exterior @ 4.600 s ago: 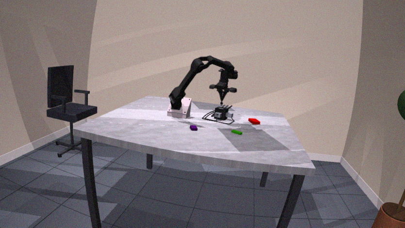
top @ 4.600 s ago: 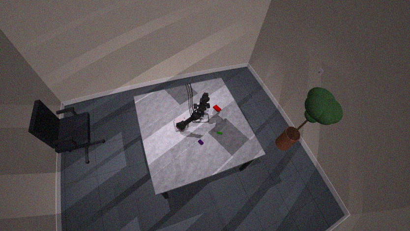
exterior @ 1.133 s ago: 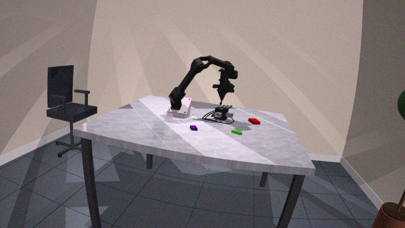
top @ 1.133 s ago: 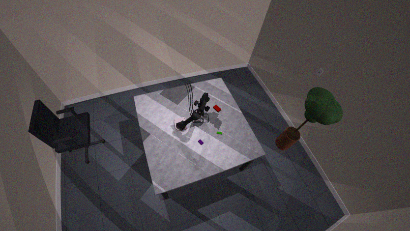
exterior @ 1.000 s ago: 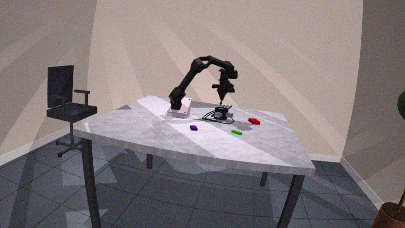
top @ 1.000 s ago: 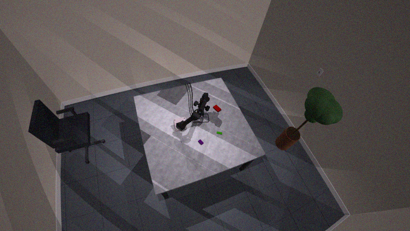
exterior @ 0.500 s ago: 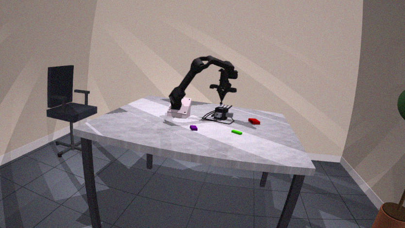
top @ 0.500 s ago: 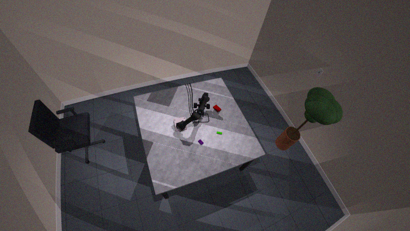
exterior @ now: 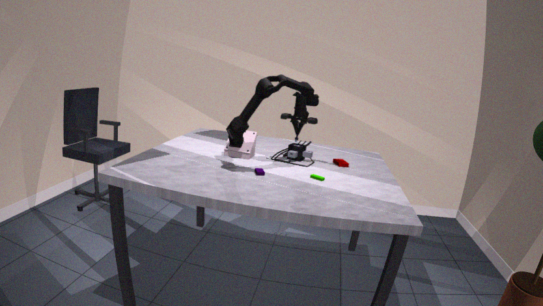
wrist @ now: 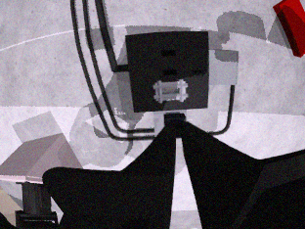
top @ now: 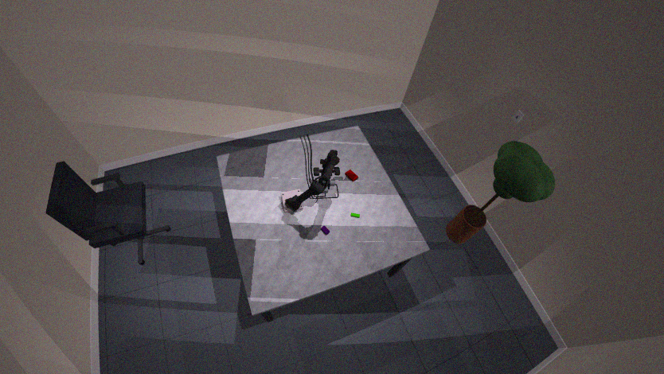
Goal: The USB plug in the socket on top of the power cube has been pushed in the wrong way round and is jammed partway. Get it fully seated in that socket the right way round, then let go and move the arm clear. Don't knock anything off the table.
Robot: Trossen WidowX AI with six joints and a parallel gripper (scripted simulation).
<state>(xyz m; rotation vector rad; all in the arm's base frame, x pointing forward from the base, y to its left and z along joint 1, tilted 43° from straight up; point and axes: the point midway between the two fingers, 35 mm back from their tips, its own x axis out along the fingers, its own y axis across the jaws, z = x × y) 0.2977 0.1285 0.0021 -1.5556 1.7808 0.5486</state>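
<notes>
Now: gripper tip 10 mm to the right of the USB socket and 70 mm above it. Round my gripper tip: green block: 140 mm ahead, 290 mm to the right, 130 mm below; red block: 250 mm ahead, 50 mm to the left, 120 mm below; grey USB plug: 20 mm below.
</notes>
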